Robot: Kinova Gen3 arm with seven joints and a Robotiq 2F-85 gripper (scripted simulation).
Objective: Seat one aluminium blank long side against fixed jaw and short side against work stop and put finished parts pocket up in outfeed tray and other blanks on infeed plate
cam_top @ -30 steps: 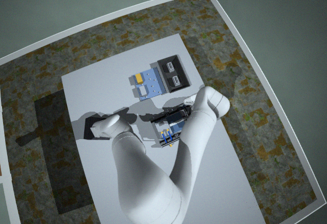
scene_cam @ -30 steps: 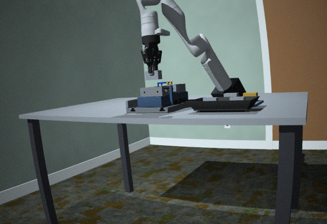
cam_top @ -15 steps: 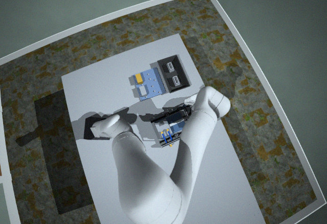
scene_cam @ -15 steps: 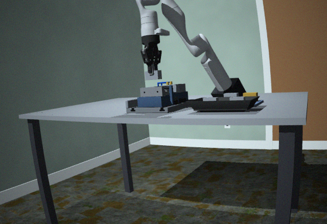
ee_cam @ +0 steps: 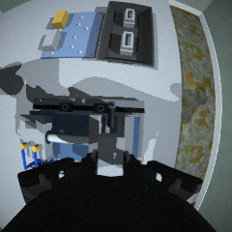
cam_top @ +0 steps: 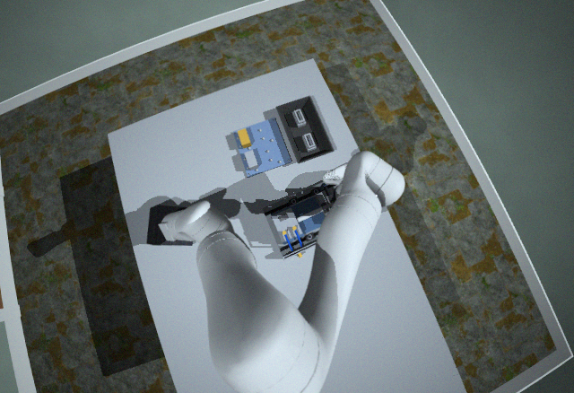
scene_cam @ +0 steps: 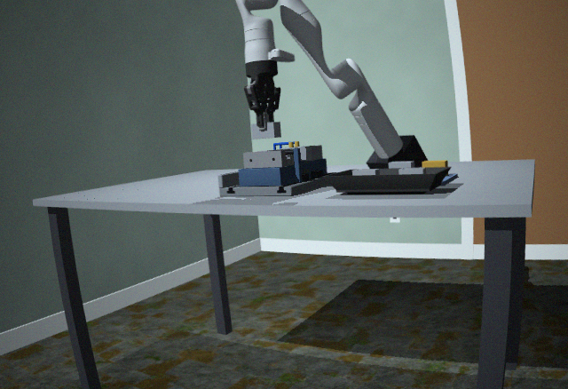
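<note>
Now: hand 70 mm past the vise, 20 mm to the right of it and 130 mm above it. Round my hand: brass blank: 90 mm behind, 390 mm to the left, 140 mm below.
</note>
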